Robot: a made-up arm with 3 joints. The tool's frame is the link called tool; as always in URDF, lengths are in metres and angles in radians. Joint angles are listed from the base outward.
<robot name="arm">
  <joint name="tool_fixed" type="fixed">
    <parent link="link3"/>
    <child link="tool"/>
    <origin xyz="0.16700 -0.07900 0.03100" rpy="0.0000 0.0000 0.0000"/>
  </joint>
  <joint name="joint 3" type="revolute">
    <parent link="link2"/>
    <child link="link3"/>
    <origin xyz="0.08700 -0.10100 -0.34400" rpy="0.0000 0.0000 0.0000"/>
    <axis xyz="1 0 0"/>
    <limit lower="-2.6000" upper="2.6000"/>
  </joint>
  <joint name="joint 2" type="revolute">
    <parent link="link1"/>
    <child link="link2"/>
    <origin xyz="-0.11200 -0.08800 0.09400" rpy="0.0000 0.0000 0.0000"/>
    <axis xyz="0 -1 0"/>
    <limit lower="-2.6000" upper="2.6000"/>
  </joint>
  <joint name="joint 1" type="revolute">
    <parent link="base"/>
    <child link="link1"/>
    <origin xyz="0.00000 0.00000 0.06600" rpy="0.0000 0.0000 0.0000"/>
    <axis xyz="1 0 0"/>
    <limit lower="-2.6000" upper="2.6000"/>
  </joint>
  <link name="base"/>
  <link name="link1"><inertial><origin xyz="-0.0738 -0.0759 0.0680"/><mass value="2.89"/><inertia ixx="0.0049" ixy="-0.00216" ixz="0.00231" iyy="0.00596" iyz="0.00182" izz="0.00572"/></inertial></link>
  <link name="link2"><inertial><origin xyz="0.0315 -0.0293 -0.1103"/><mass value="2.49"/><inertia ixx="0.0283" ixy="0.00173" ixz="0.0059" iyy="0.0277" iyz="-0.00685" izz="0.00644"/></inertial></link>
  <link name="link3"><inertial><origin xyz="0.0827 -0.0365 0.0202"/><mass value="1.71"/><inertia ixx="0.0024" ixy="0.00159" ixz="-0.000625" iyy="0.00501" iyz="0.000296" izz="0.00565"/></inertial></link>
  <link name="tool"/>
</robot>
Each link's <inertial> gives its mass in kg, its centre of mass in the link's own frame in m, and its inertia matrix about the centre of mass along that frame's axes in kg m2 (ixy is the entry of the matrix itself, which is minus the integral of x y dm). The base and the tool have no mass. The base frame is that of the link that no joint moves.
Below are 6 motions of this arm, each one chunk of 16 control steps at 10 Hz.
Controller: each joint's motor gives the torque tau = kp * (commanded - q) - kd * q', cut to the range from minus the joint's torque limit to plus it. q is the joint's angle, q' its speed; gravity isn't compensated. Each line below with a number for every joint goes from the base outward.
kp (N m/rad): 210 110 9.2
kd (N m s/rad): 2 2.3 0.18
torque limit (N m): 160 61 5.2
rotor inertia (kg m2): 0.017 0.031 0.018
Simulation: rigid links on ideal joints. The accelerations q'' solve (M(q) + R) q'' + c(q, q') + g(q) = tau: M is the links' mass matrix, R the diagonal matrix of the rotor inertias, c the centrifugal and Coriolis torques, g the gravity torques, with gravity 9.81 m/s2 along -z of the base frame. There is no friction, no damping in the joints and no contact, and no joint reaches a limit. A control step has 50 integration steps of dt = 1/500 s. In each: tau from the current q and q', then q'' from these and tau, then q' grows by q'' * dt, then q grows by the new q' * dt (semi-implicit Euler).
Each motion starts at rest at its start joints. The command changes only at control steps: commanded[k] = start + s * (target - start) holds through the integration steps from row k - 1 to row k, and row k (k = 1, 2, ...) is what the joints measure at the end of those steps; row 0 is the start. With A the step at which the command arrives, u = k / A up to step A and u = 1 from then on. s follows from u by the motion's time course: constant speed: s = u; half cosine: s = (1 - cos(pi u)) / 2; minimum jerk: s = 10 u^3 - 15 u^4 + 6 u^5; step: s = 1 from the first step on.
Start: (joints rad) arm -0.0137 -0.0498 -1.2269
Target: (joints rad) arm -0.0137 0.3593 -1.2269
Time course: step
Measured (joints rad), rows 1 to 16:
1: 0.0830 0.3502 -1.2571
2: -0.0363 0.4413 -1.2377
3: 0.0528 0.2480 -1.1831
4: 0.0311 0.2566 -1.2787
5: 0.0101 0.3572 -1.2471
6: 0.0267 0.3120 -1.2019
7: 0.0306 0.2786 -1.2510
8: 0.0221 0.3156 -1.2527
9: 0.0220 0.3170 -1.2215
10: 0.0273 0.2982 -1.2359
11: 0.0248 0.3047 -1.2478
12: 0.0233 0.3116 -1.2336
13: 0.0251 0.3057 -1.2334
14: 0.0252 0.3045 -1.2415
15: 0.0242 0.3079 -1.2380
16: 0.0245 0.3072 -1.2350

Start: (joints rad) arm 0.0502 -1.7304 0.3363
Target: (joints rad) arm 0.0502 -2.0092 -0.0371
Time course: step
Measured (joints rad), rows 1 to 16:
1: 0.0968 -1.9230 -0.1384
2: 0.0717 -2.0087 -0.1549
3: 0.1019 -1.9189 0.0690
4: 0.1057 -1.8911 -0.0923
5: 0.0885 -1.9393 -0.1063
6: 0.0887 -1.9478 -0.0007
7: 0.0976 -1.9222 -0.0556
8: 0.0971 -1.9189 -0.0867
9: 0.0920 -1.9340 -0.0422
10: 0.0925 -1.9349 -0.0451
11: 0.0957 -1.9255 -0.0660
12: 0.0950 -1.9260 -0.0576
13: 0.0931 -1.9318 -0.0508
14: 0.0938 -1.9307 -0.0559
15: 0.0949 -1.9273 -0.0578
16: 0.0943 -1.9285 -0.0557

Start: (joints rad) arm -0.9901 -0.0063 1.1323
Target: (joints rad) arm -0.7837 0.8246 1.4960
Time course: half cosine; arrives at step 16
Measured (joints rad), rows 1 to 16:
1: -0.9353 -0.0097 1.1922
2: -0.9398 -0.0082 1.2997
3: -0.9334 0.0518 1.2198
4: -0.9223 0.1180 1.2452
5: -0.9015 0.1676 1.3126
6: -0.8825 0.2304 1.3407
7: -0.8678 0.3156 1.3624
8: -0.8501 0.3972 1.3994
9: -0.8301 0.4679 1.4381
10: -0.8132 0.5389 1.4712
11: -0.7996 0.6095 1.4974
12: -0.7870 0.6684 1.5200
13: -0.7755 0.7127 1.5406
14: -0.7671 0.7455 1.5546
15: -0.7624 0.7662 1.5604
16: -0.7605 0.7708 1.5605

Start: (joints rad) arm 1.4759 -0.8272 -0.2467
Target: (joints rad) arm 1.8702 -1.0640 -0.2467
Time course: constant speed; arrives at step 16
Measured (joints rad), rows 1 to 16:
1: 1.5043 -0.8412 -0.1858
2: 1.5258 -0.8609 -0.1777
3: 1.5500 -0.8764 -0.2096
4: 1.5751 -0.8883 -0.1973
5: 1.5978 -0.9061 -0.1933
6: 1.6223 -0.9232 -0.2012
7: 1.6461 -0.9369 -0.2000
8: 1.6703 -0.9530 -0.1998
9: 1.6939 -0.9697 -0.2017
10: 1.7182 -0.9853 -0.2019
11: 1.7422 -1.0009 -0.2029
12: 1.7662 -1.0172 -0.2038
13: 1.7902 -1.0333 -0.2042
14: 1.8143 -1.0493 -0.2051
15: 1.8383 -1.0654 -0.2060
16: 1.8624 -1.0816 -0.2065

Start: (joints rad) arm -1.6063 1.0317 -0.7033
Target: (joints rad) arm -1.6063 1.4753 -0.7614
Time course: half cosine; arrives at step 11
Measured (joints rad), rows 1 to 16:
1: -1.6348 1.0442 -0.7834
2: -1.6408 1.0844 -0.8135
3: -1.6375 1.1226 -0.7697
4: -1.6390 1.1744 -0.7847
5: -1.6446 1.2444 -0.8119
6: -1.6469 1.3116 -0.8119
7: -1.6472 1.3678 -0.8164
8: -1.6493 1.4189 -0.8279
9: -1.6518 1.4601 -0.8339
10: -1.6523 1.4818 -0.8362
11: -1.6516 1.4843 -0.8366
12: -1.6503 1.4799 -0.8351
13: -1.6502 1.4798 -0.8340
14: -1.6513 1.4820 -0.8356
15: -1.6510 1.4818 -0.8365
16: -1.6505 1.4806 -0.8348

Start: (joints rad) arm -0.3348 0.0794 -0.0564
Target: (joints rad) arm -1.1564 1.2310 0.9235
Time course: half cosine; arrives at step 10
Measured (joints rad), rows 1 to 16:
1: -0.3008 0.0758 0.0216
2: -0.4002 0.1335 0.1815
3: -0.4988 0.3196 0.2485
4: -0.6350 0.4832 0.3534
5: -0.7562 0.6515 0.5362
6: -0.8882 0.8376 0.6943
7: -1.0140 1.0163 0.7914
8: -1.1127 1.1435 0.8839
9: -1.1677 1.2065 0.9568
10: -1.1754 1.2151 0.9681
11: -1.1632 1.1933 0.9572
12: -1.1614 1.1850 0.9704
13: -1.1672 1.1985 0.9708
14: -1.1687 1.2045 0.9560
15: -1.1655 1.1968 0.9611
16: -1.1643 1.1924 0.9707

